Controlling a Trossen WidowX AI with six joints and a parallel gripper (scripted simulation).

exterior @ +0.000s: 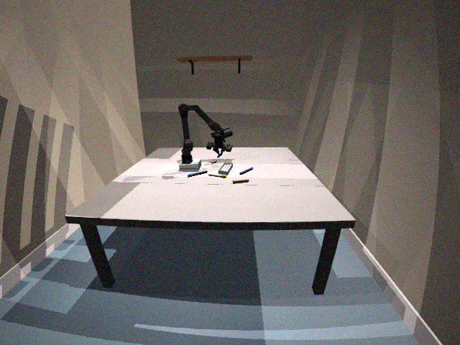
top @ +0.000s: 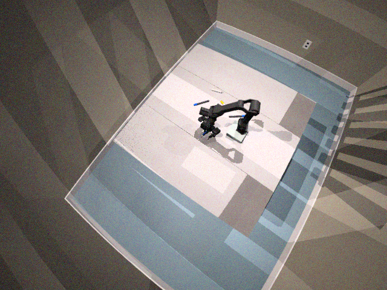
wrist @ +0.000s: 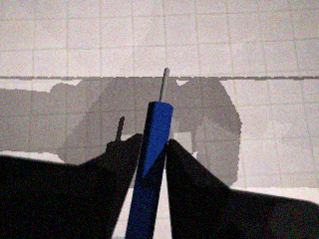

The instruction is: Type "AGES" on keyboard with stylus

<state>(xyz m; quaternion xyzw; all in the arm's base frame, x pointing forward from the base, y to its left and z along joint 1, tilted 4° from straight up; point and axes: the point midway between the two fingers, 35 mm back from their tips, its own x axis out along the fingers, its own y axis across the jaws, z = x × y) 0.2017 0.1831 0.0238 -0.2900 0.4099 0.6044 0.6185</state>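
My gripper tip is now 1 cm to the right of the stylus.
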